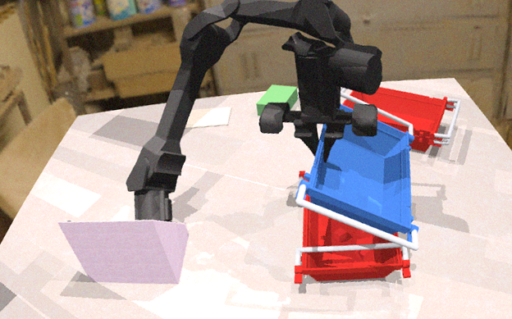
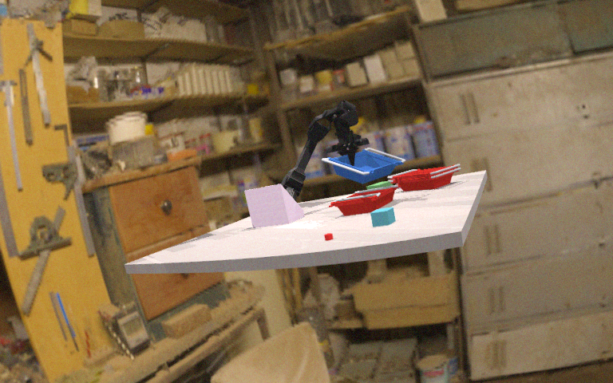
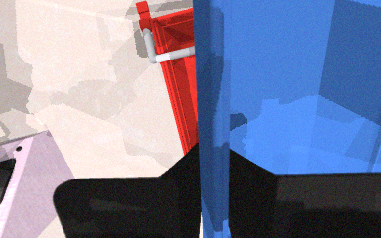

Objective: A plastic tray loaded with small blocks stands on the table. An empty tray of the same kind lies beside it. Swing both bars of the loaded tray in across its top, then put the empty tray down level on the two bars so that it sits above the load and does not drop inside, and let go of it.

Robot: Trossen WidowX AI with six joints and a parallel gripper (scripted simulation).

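My gripper tip is 7 cm short of the blue tray and 2 cm to the left of it. The rest, counted from my gripper tip: teal cube (24 cm ahead, 40 cm to the right, 15 cm below).
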